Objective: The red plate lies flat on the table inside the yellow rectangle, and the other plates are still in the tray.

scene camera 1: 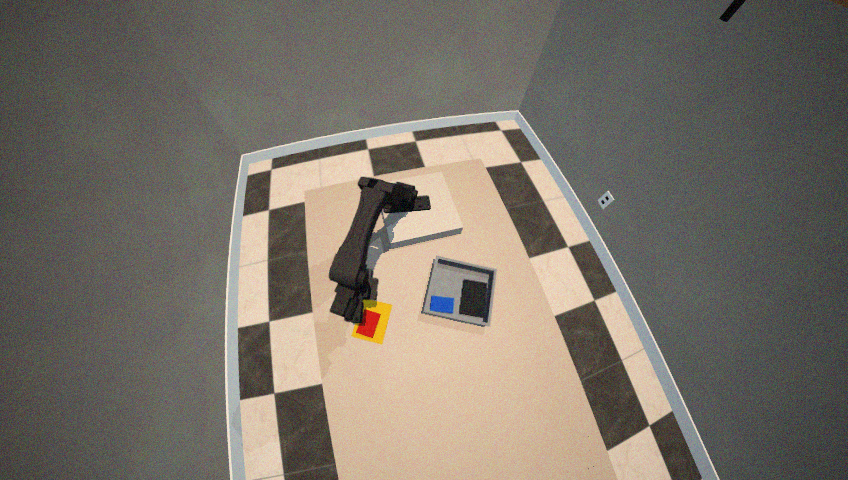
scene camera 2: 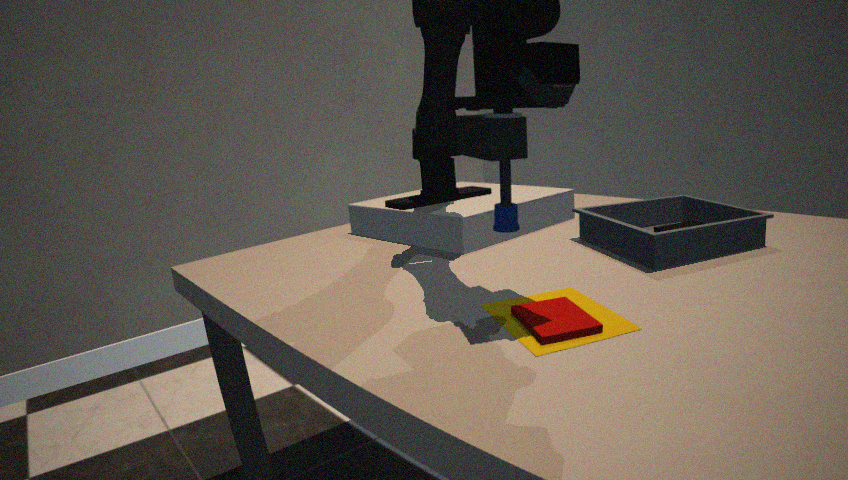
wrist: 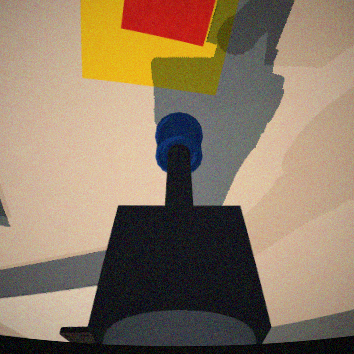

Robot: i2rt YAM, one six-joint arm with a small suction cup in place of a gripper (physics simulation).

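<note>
The red plate lies flat inside the yellow rectangle, with yellow showing around it in the scene camera 2 view. A blue plate and a black plate lie in the grey tray. My suction cup is open, with nothing on it. It hangs above the table, apart from the red plate and off to the arm-base side of the yellow rectangle. In the scene camera 1 view the arm hides the cup.
The arm's white base block stands at the back of the table. The tray has raised walls and stands to the right of the yellow rectangle. The arm's shadow falls over one corner of the rectangle.
</note>
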